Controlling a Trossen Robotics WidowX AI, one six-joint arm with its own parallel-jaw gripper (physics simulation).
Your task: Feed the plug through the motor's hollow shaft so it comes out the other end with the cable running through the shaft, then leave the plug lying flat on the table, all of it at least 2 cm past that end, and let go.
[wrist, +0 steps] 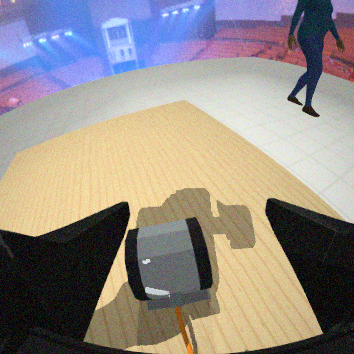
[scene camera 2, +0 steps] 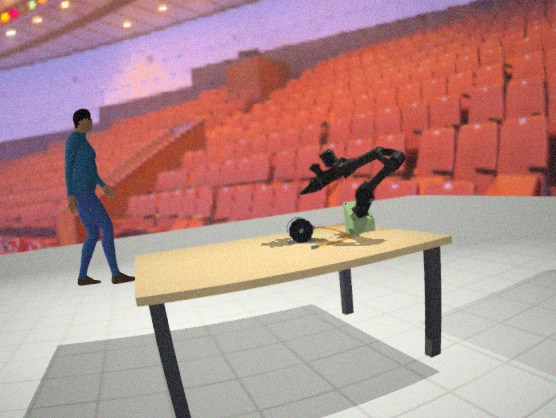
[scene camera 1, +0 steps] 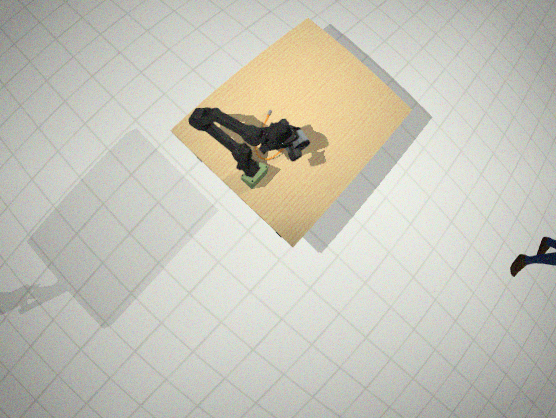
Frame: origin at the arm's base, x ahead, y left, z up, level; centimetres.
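Seen in the pictures: gripper, between the fingertips: [wrist: 197, 207] [scene camera 2: 300, 193] [scene camera 1: 302, 137]; arm's base, origin of its link: [scene camera 2: 360, 211] [scene camera 1: 252, 171].
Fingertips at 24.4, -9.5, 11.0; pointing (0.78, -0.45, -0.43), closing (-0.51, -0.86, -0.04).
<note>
Pixels of each thing's middle, then the offset from my fingertips to it, as dx, dy, dz. Level surfaces: height alone.
- motor, middle of its body: [wrist: 169, 259] [scene camera 2: 300, 229] [scene camera 1: 296, 140] +3.5, +2.4, -15.2
- small grey plug, middle of its body: [scene camera 2: 314, 246] [scene camera 1: 269, 112] +9.4, +23.9, -19.6
- table, height of its surface: dz -20.3
The motor [scene camera 1: 301, 136] [scene camera 2: 300, 230] [wrist: 167, 262] is a grey cylinder with black ends, lying on its side on the table. An orange cable [scene camera 2: 330, 243] [wrist: 182, 327] leaves the motor's robot-facing side, loops near the arm's base and ends at the small grey plug [scene camera 1: 269, 112] [scene camera 2: 314, 247]. The plug lies on the table outside the motor, apart from it. It does not show in the wrist view. My gripper [scene camera 2: 306, 191] [wrist: 197, 207] is open and empty, above the motor, pointing forward and down. The hollow shaft's inside is not visible. In scene camera 1 the arm hides the fingertips.
The green base block [scene camera 1: 254, 176] [scene camera 2: 359, 219] carries the arm at the table's edge. The table [scene camera 1: 345, 85] [scene camera 2: 200, 265] [wrist: 165, 135] extends beyond the motor. A person [scene camera 2: 82, 165] [wrist: 313, 45] stands on the floor away from the table. Arm shadows fall around the motor.
</note>
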